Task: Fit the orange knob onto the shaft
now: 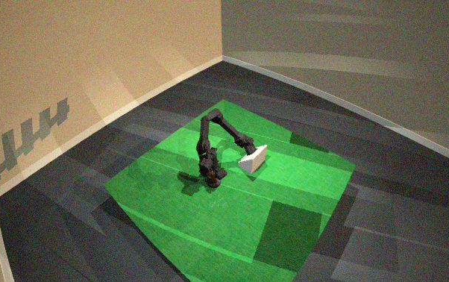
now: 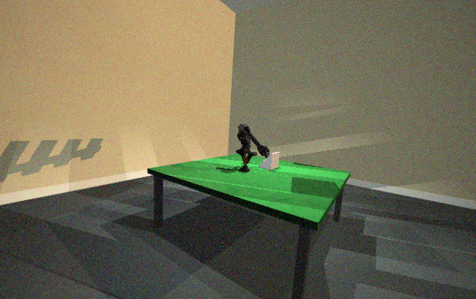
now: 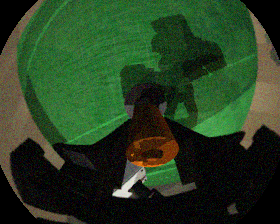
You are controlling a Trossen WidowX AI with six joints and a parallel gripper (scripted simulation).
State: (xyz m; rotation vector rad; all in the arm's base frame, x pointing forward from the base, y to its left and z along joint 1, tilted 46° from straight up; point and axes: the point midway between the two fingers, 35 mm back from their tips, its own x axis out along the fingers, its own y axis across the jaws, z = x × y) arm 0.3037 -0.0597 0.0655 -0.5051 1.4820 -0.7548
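Right now my gripper tip is 2 cm below the orange knob. Round my gripper tip: round pedestal (4 cm below).
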